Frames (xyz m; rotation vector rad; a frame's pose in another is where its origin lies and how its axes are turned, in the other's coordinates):
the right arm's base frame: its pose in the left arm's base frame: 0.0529 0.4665 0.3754 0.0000 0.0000 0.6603
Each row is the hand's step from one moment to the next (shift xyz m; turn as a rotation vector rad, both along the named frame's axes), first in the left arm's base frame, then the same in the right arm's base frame.
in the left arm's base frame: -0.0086 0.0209 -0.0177 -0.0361 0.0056 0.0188
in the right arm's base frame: 0.0060 0.0218 -0.0177 -0.0251 0.0266 0.0188
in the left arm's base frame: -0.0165 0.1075 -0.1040 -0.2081 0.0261 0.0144
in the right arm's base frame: 0.0529 0.0950 -0.1040 -0.1484 0.1483 0.0144
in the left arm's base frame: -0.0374 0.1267 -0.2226 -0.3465 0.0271 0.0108
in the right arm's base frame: 0.0482 0.1230 -0.2226 -0.2570 0.2339 0.0108
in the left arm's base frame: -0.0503 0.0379 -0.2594 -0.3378 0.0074 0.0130
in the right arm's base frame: -0.0165 0.0608 -0.2594 -0.2623 0.2130 0.0130
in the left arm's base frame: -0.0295 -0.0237 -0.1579 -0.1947 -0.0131 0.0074
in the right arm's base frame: -0.0378 -0.0006 -0.1579 -0.1618 0.1091 0.0074
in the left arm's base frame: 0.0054 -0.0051 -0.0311 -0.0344 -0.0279 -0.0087
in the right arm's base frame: 0.0011 -0.0073 -0.0311 -0.0443 -0.0009 -0.0087
